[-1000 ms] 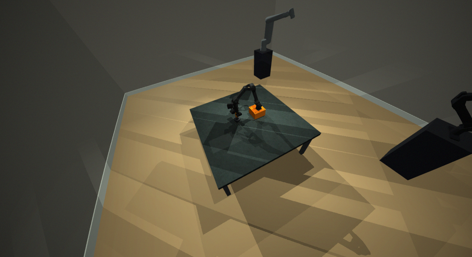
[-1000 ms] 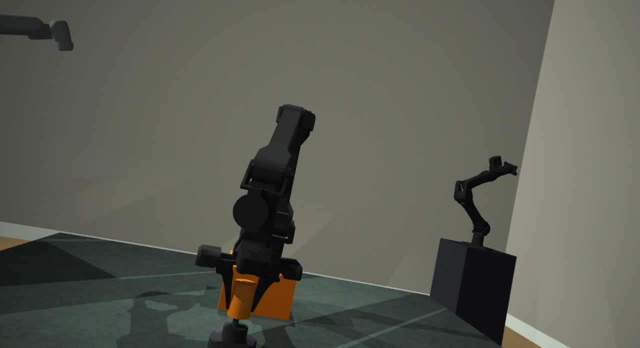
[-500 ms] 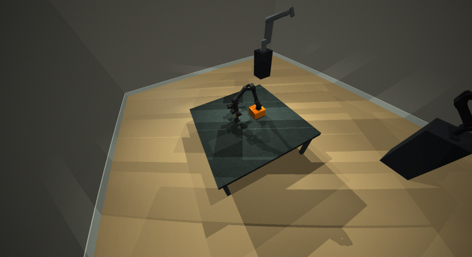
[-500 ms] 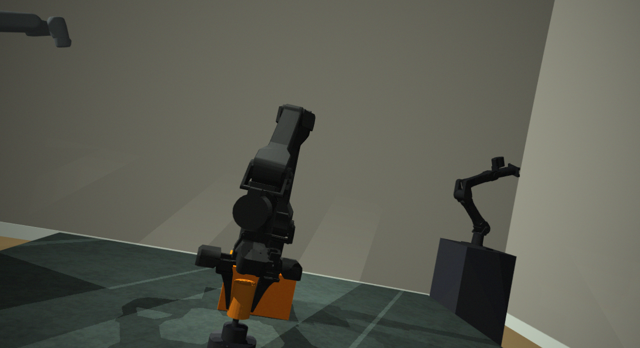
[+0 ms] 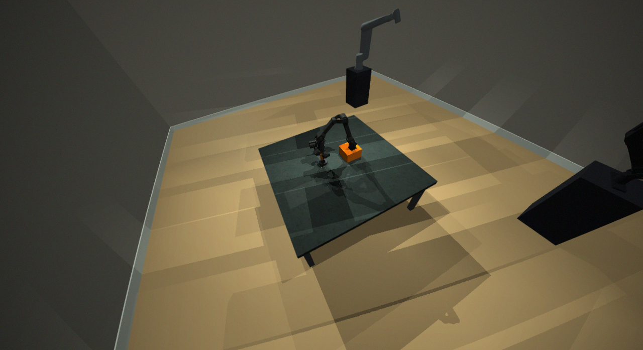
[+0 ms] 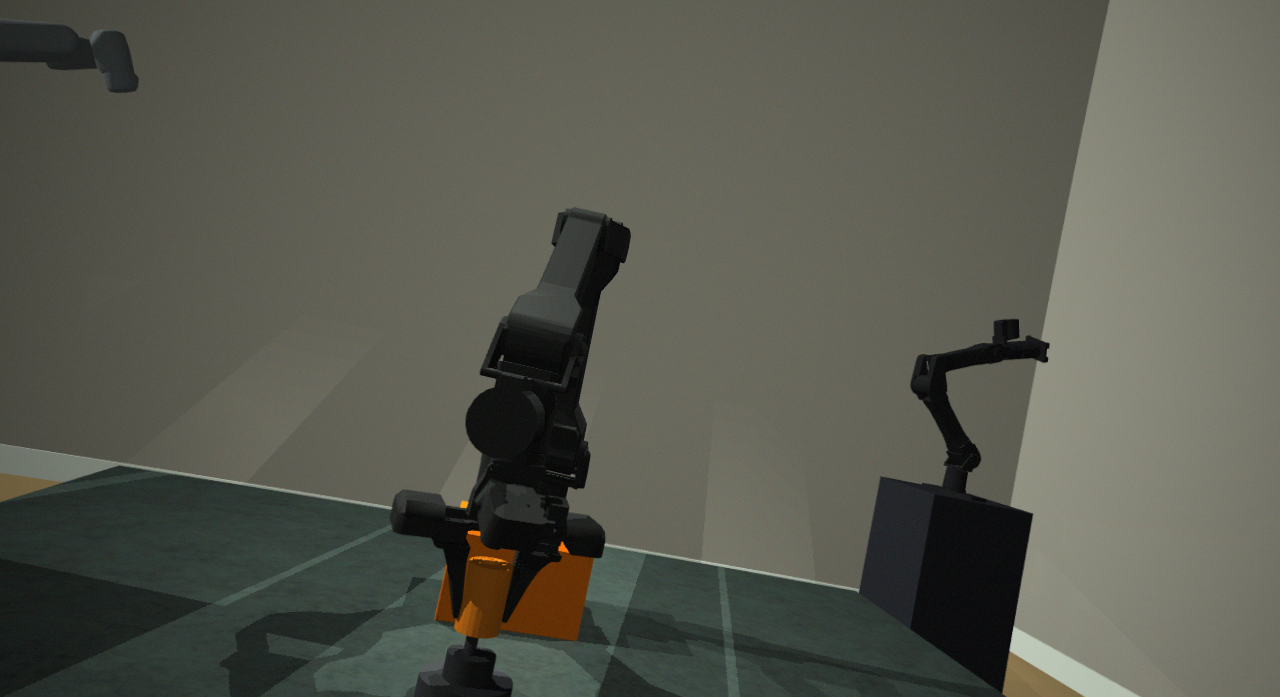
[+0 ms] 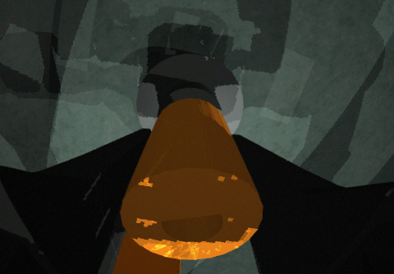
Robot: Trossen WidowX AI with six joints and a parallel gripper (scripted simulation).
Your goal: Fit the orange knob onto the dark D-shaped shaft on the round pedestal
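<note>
My gripper tip is now 20 mm below the orange knob. Also, from my gripper tip: round dark pedestal (40 mm below).
</note>
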